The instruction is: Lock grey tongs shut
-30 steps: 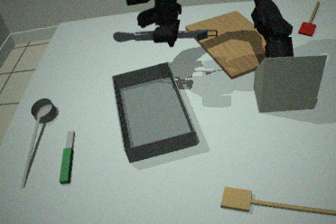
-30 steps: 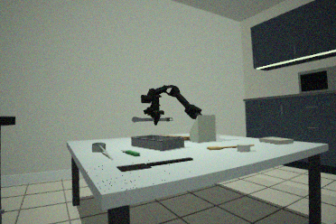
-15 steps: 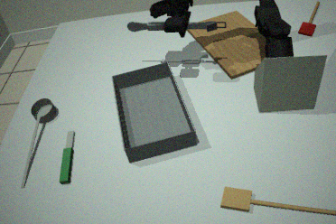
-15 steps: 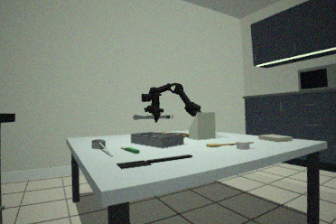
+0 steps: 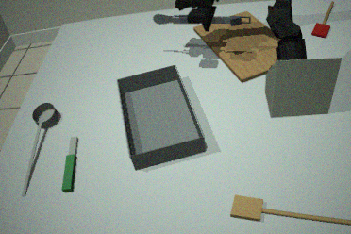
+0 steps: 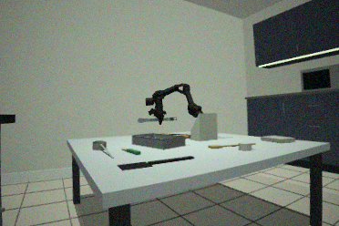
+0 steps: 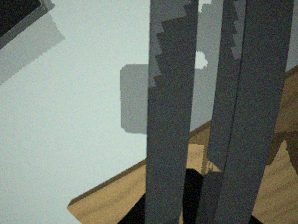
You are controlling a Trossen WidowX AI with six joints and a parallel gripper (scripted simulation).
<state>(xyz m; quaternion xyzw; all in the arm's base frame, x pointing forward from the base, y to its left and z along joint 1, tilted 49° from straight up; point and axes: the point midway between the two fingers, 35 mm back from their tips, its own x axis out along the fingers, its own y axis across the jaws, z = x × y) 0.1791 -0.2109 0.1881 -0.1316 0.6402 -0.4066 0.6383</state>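
The wooden board lies 140 mm behind my gripper tip, 60 mm to the right of it and 100 mm below it. Round my gripper tip: roasting tin: 180 mm ahead, 250 mm to the left, 80 mm below; green-handled tool: 420 mm ahead, 360 mm to the left, 100 mm below; red scraper: 480 mm behind, 140 mm to the right, 100 mm below.
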